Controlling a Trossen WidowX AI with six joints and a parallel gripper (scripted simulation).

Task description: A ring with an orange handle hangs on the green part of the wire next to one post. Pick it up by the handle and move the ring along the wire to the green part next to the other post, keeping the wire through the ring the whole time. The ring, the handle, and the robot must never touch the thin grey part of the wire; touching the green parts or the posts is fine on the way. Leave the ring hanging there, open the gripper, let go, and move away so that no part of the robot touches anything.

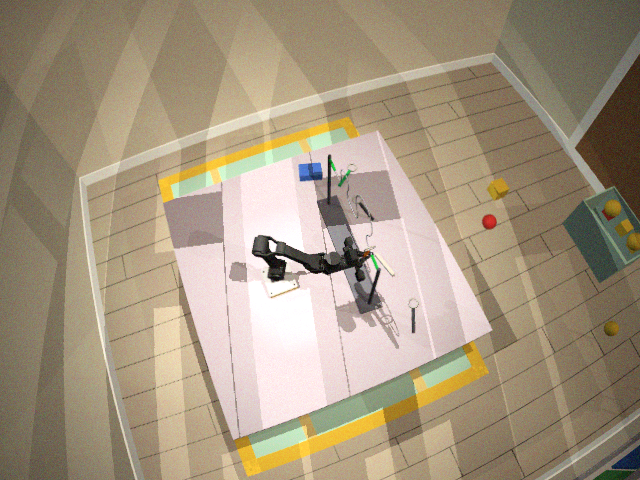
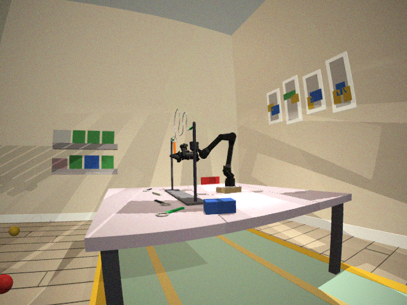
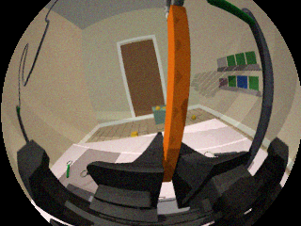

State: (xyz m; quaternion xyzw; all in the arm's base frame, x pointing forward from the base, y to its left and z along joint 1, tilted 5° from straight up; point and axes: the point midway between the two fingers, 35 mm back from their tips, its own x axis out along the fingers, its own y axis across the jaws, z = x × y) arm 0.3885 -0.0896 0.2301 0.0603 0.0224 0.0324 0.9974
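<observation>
Now: the orange-handled ring 4 cm behind my gripper tip, 2 cm to the right of it and 8 cm above it. Also, from my gripper tip: white stick: 10 cm ahead, 4 cm to the left, 26 cm below; dark-handled ring: 16 cm ahead, 22 cm to the right, 27 cm below; green-handled ring: 8 cm ahead, 61 cm to the left, 27 cm below.
</observation>
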